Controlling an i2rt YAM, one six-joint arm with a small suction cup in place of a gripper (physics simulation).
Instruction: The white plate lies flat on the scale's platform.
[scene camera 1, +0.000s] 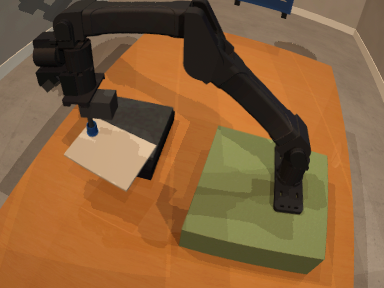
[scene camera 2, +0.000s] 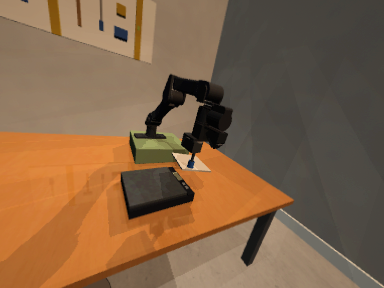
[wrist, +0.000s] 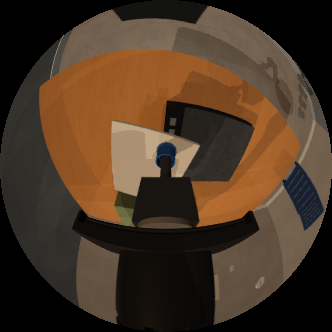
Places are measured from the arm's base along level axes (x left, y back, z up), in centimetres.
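Pixels of known places: end effector, tool point: (scene camera 1: 93, 135) (scene camera 2: 189, 168) (wrist: 165, 148); arm's base, origin of the base link: (scene camera 1: 287, 178) (scene camera 2: 150, 136).
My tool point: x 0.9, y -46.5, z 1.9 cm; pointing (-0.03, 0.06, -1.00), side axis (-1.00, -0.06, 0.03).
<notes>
For each thing: its top centre in the pictures, then the offset to it from my tool point. Level surfaces: height alone.
- white plate, middle of its top: (wrist: 143, 178) (scene camera 1: 107, 146) (scene camera 2: 190, 158) dz +1.5, dx +3.6, dy +5.3 cm
- black scale, middle of its top: (wrist: 209, 153) (scene camera 1: 126, 126) (scene camera 2: 157, 181) dz -6.5, dx -11.5, dy +4.4 cm
- orange table's, its level: dz -11.0 cm
The white plate (scene camera 1: 117, 155) (scene camera 2: 181, 161) (wrist: 131, 157) is held up by my suction cup, clear of the table and nearly level. My blue suction cup (scene camera 1: 92, 131) (scene camera 2: 191, 165) (wrist: 166, 151) is on the plate's upper face, near one edge. The black scale (scene camera 1: 167, 131) (scene camera 2: 160, 204) (wrist: 172, 111) stands flat on the table, with its dark grey platform (scene camera 1: 142, 116) (scene camera 2: 150, 186) (wrist: 220, 142) facing up. The plate is beside the scale's button end and covers part of the scale in scene camera 1 and the wrist view. The scale's display is partly hidden there.
The arm's base (scene camera 1: 288, 197) stands on a green block (scene camera 1: 215, 210) (scene camera 2: 150, 155) (wrist: 124, 206), beside the scale and plate. The orange table's (scene camera 1: 280, 85) (scene camera 2: 50, 200) edge runs past the scale. A blue object (scene camera 1: 270, 5) (wrist: 304, 196) stands beyond the table.
</notes>
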